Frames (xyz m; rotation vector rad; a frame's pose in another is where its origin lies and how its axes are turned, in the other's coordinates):
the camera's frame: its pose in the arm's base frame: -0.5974 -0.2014 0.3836 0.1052 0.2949 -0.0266
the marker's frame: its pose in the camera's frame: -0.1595 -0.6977 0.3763 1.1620 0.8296 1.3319
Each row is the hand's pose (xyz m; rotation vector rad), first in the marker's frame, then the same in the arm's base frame.
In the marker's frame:
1: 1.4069 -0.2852 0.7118 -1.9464 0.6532 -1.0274
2: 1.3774 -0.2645 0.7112 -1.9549 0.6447 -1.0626
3: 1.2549 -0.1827 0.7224 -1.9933 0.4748 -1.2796
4: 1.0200 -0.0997 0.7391 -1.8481 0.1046 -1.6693
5: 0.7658 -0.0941 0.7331 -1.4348 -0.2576 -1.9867
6: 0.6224 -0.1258 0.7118 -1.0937 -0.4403 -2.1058
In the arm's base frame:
1: 0.3052 0.3374 0.7212 -0.9022 0.3245 1.0163
2: 0.2987 0.3047 0.7350 -0.9190 0.3272 0.9862
3: 0.2852 0.1673 0.7874 -0.9498 0.3085 0.7515
4: 0.2551 -0.0789 0.8161 -0.8690 0.3733 0.3178
5: 0.1993 -0.3219 0.7660 -0.6502 0.5563 -0.0942
6: 0.1504 -0.4478 0.7044 -0.4675 0.7034 -0.3172

